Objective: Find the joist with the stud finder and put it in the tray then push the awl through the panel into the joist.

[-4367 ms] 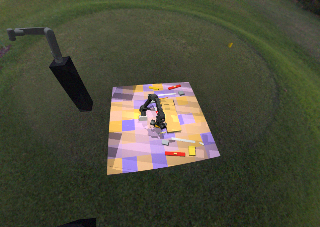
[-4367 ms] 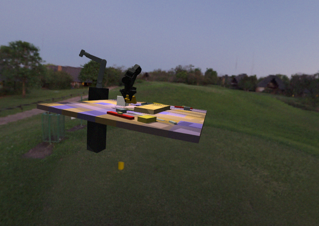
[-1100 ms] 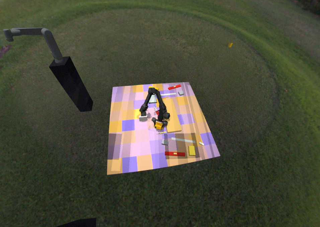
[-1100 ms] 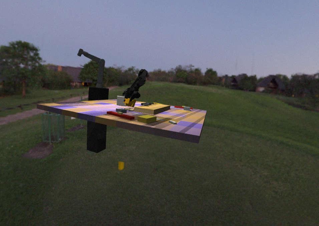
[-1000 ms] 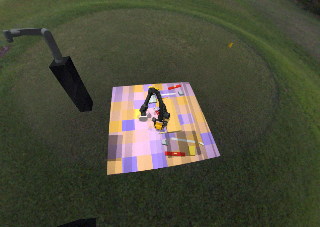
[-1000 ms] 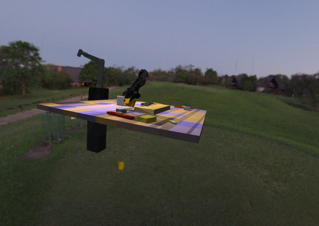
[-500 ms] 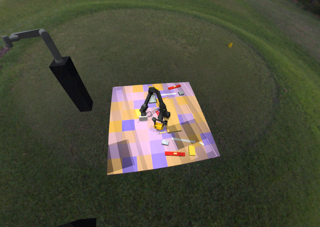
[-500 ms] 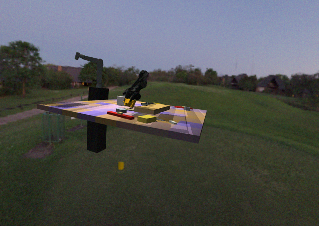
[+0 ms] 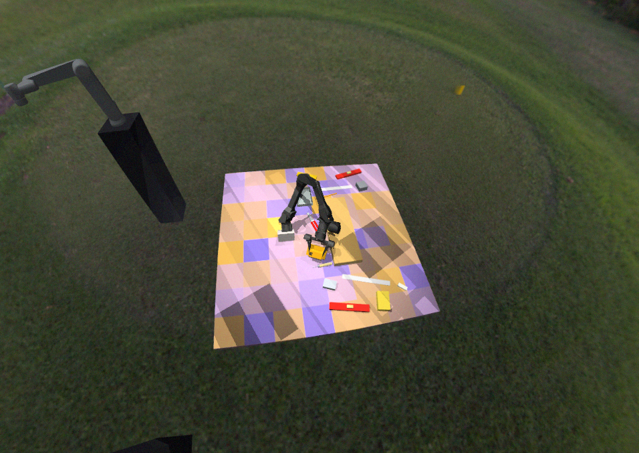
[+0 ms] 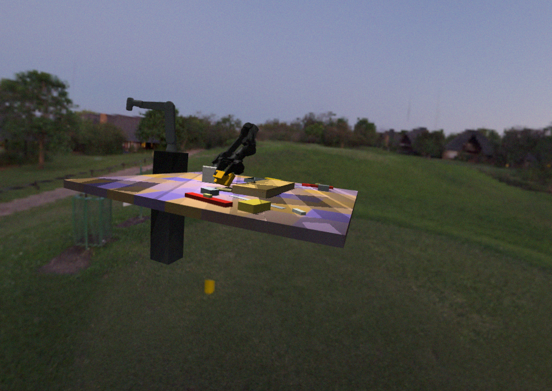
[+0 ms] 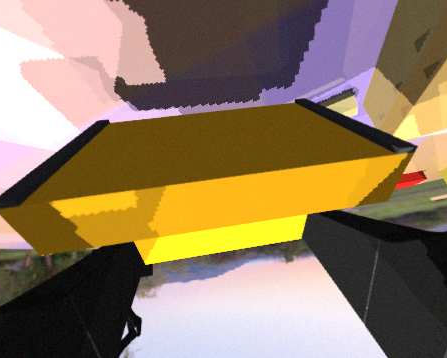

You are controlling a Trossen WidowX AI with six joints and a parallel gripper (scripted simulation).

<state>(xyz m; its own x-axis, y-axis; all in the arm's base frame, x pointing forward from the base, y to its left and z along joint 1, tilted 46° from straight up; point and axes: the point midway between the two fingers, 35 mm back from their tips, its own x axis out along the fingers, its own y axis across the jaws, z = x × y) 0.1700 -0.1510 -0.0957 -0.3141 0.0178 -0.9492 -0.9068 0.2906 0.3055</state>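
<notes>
Right now the yellow stud finder is 10 mm behind my gripper tip, 10 mm to the left of it and 10 mm below it. Round my gripper tip: grey block 60 mm ahead, 180 mm to the right, 70 mm below; awl 20 mm ahead, 50 mm to the right, 70 mm below; yellow block 350 mm ahead, 330 mm to the right, 60 mm below.
</notes>
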